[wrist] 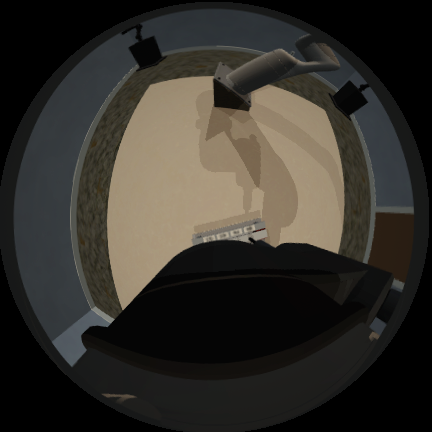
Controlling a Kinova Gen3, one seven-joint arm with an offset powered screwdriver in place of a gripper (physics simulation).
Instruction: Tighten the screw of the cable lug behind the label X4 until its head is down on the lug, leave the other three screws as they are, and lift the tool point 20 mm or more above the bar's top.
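Observation:
The pale terminal bar lies slightly tilted across the lower middle of the wrist view, with a row of white labels along it. The print is too small to tell which label is X4. My screwdriver, the tool in place of a gripper, shows as a large dark body with a small dark tip at the bar's near side, toward its right end. The tool has no fingers. Whether the tip touches a screw cannot be told. The screw heads and cable lugs cannot be made out, and the housing hides part of the bar's near side.
The bar lies on a beige table top. A grey robot arm on a dark base block stands at the far side. Two dark stands are beyond the table's far corners. Shadows fall between base and bar.

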